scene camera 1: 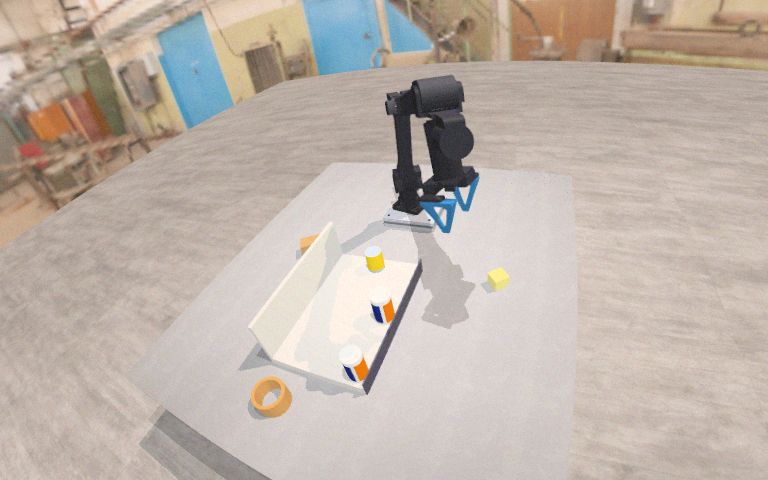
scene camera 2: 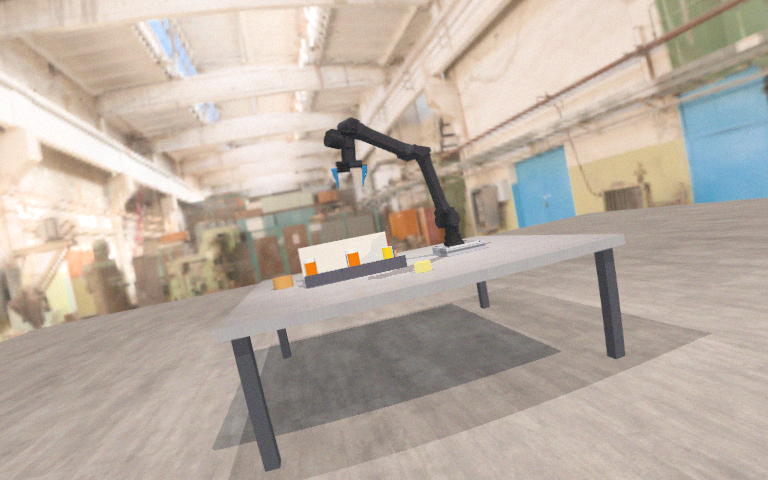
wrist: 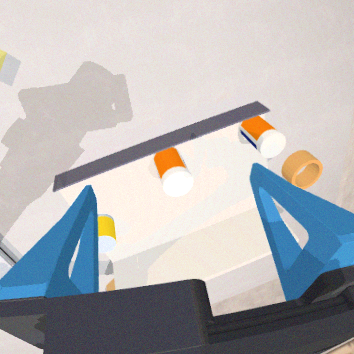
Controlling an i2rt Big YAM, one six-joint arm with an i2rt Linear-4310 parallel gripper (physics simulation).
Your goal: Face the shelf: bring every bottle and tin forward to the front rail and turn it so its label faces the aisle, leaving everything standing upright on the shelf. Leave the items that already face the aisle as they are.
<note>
My gripper is open, holding nothing. I also see a dark front rail and a shelf back wall.
My gripper also shows in the wrist view.
</note>
